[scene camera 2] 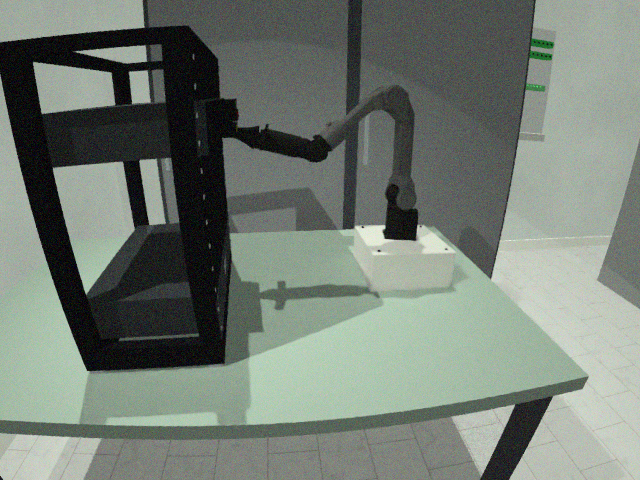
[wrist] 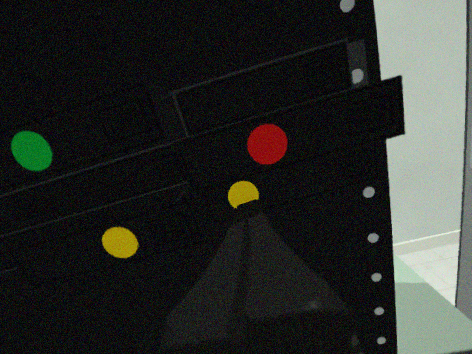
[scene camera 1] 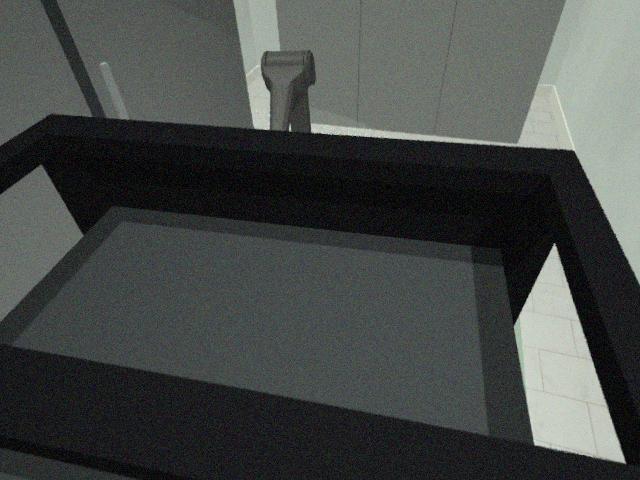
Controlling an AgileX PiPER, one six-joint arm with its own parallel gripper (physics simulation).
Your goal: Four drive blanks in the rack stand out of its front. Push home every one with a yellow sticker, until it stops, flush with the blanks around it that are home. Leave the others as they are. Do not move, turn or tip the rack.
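The rack (scene camera 1: 310, 149) (scene camera 2: 180, 206) (wrist: 377, 215) stands upright at the left in scene camera 2. In the wrist view the red-sticker blank (wrist: 325, 125) stands out, its right end past the rack's edge. Just below it is a yellow-sticker blank (wrist: 243, 192), set back from the red one; its right end does not reach past the rack's edge. Another yellow-sticker blank (wrist: 120, 242) is at lower left and a green-sticker blank (wrist: 31, 150) at upper left; their depth is too dark to tell. My gripper (scene camera 2: 237, 132) (wrist: 252, 213) is shut and empty, tips over the near yellow sticker's lower edge, contact unclear.
An open bay (wrist: 265, 90) shows above the red-sticker blank. The arm's white base block (scene camera 2: 408, 268) stands on the green table (scene camera 2: 413, 351), right of the rack. A large dark box (scene camera 2: 149, 310) sits low inside the rack. Grey panels stand behind the arm.
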